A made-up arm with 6 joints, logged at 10 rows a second.
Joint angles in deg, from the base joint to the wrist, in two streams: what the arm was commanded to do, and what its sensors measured. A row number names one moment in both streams.
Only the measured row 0 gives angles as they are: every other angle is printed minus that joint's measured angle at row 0.
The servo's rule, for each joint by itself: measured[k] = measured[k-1] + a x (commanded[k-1-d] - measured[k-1]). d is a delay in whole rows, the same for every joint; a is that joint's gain. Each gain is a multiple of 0.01, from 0.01 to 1. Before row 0 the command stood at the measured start. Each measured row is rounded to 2 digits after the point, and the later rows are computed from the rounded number. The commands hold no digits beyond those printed.
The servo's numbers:
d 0
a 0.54 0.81 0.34 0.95 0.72 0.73
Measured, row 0:
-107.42 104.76 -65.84 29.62 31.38 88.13
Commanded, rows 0 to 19:
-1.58 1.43 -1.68 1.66 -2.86 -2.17
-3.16 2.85 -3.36 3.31 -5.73 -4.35
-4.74 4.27 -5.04 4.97 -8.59 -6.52
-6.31 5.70 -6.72 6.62 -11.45 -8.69
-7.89 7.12 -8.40 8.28 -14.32 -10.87
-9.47 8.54 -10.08 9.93 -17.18 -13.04
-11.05 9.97 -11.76 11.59 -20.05 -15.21
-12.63 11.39 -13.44 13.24 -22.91 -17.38
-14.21 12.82 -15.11 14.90 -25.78 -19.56
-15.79 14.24 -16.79 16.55 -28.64 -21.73
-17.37 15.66 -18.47 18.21 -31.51 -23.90
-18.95 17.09 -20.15 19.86 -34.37 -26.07
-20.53 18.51 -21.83 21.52 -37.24 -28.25
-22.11 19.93 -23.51 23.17 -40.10 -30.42
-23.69 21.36 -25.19 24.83 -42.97 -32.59
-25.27 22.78 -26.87 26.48 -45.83 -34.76
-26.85 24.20 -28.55 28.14 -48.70 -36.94
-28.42 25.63 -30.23 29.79 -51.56 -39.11
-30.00 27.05 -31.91 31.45 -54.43 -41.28
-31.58 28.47 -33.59 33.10 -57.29 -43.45
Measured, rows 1 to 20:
-0.85 1.16 -0.57 1.58 -2.06 -1.58
-2.10 2.53 -1.52 3.22 -4.70 -3.60
-3.53 3.94 -2.72 4.88 -7.50 -5.73
-5.03 5.37 -4.08 6.53 -10.34 -7.89
-6.57 6.79 -5.55 8.19 -13.21 -10.07
-8.14 8.21 -7.09 9.84 -16.07 -12.24
-9.71 9.64 -8.68 11.50 -18.94 -14.41
-11.29 11.06 -10.30 13.15 -21.80 -16.58
-12.87 12.49 -11.94 14.81 -24.67 -18.76
-14.45 13.91 -13.59 16.46 -27.53 -20.93
-16.03 15.33 -15.25 18.12 -30.40 -23.10
-17.61 16.76 -16.92 19.77 -33.26 -25.27
-19.19 18.18 -18.59 21.43 -36.13 -27.45
-20.77 19.60 -20.26 23.08 -38.99 -29.62
-22.35 21.03 -21.94 24.74 -41.86 -31.79
-23.93 22.45 -23.62 26.39 -44.72 -33.96
-25.51 23.87 -25.30 28.05 -47.59 -36.14
-27.08 25.30 -26.98 29.70 -50.45 -38.31
-28.66 26.72 -28.66 31.36 -53.32 -40.48
-30.24 28.14 -30.34 33.01 -56.18 -42.65

